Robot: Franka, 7 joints.
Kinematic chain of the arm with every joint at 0, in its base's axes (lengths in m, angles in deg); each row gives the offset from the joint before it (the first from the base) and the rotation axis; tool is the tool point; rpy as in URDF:
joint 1: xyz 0 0 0.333 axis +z
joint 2: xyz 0 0 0 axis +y
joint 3: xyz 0 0 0.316 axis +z
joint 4: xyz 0.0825 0 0 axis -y
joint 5: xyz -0.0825 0 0.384 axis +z
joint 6: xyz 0 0 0 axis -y
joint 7: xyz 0.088 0 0 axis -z
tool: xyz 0 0 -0.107 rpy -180 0 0
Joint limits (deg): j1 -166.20..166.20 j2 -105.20..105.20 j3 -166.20..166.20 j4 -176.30..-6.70 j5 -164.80..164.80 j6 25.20..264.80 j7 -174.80..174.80
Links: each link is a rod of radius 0.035 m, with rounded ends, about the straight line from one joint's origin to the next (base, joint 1, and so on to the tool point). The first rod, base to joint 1, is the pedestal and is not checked.
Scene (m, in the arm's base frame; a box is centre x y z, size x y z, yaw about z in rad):
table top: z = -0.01
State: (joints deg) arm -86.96 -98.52 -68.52 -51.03 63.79 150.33 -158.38
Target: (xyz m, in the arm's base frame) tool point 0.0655 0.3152 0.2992
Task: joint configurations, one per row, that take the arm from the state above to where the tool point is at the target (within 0.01 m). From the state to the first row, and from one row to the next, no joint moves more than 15 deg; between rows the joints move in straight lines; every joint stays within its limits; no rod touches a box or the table.
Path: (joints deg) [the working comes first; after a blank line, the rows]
Joints at the target: -166.20 -32.35 -92.89 -146.09 114.66 247.37 -158.38
Straight joint move there: clear.

1: -98.28 -89.07 -72.00 -64.61 71.06 164.19 -158.38
2: -109.60 -79.61 -75.48 -78.19 78.32 178.06 -158.38
3: -120.92 -70.16 -78.96 -91.77 85.59 191.92 -158.38
4: -132.24 -60.71 -82.44 -105.35 92.86 205.78 -158.38
5: -143.56 -51.26 -85.93 -118.93 100.12 219.65 -158.38
6: -154.88 -41.80 -89.41 -132.51 107.39 233.51 -158.38
7: -166.20 -32.35 -92.89 -146.09 114.66 247.37 -158.38

